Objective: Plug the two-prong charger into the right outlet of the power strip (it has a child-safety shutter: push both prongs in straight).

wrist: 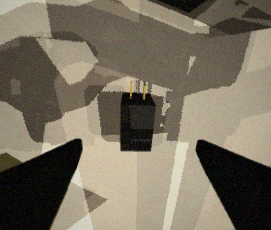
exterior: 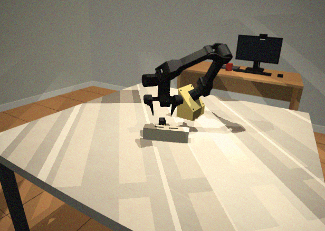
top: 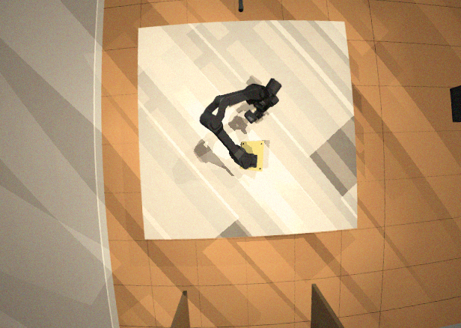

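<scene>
Now: the dark charger 40 mm below my gripper tip, 10 mm to the left of it and 10 mm ahead of it.
</scene>
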